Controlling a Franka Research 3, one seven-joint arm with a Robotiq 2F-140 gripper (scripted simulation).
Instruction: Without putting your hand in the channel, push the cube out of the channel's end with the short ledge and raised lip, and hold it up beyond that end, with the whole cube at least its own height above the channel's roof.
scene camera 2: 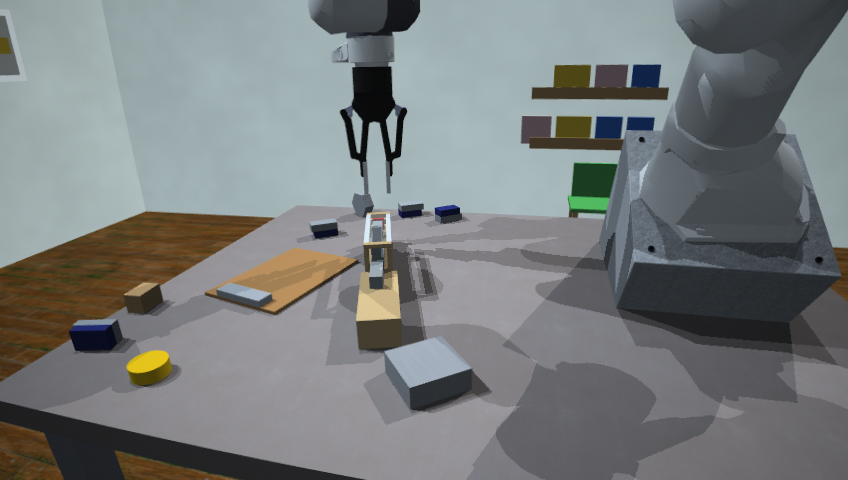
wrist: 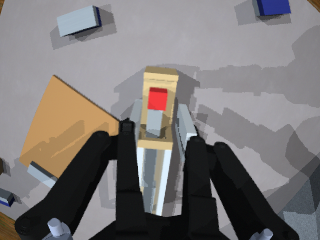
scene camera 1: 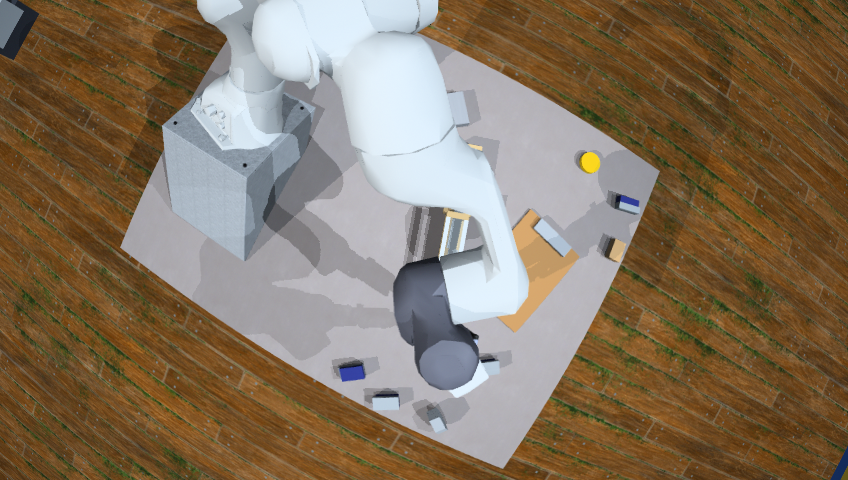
Scene:
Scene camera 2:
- my gripper: 377,192
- yellow disc: 153,366
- grey block: 427,371
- orange board: 285,279
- tan block: 145,296

